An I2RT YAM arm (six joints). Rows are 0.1 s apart.
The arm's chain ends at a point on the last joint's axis. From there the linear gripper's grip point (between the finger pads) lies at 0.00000 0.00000 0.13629 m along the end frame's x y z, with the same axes.
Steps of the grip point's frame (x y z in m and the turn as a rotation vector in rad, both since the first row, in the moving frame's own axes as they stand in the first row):
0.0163, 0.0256, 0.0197, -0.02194, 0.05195, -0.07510
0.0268, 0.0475, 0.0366, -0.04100, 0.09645, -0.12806
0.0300, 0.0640, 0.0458, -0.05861, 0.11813, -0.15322
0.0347, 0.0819, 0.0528, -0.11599, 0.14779, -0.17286
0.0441, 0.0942, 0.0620, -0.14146, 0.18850, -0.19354
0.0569, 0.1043, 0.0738, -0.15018, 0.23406, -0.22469
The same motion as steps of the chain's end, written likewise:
0.0091, 0.0229, 0.0199, -0.02194, 0.05195, -0.07510
0.0134, 0.0428, 0.0373, -0.04100, 0.09645, -0.12806
0.0134, 0.0573, 0.0470, -0.05861, 0.11813, -0.15322
0.0134, 0.0680, 0.0552, -0.11599, 0.14779, -0.17286
0.0170, 0.0777, 0.0658, -0.14146, 0.18850, -0.19354
0.0234, 0.0878, 0.0790, -0.15018, 0.23406, -0.22469

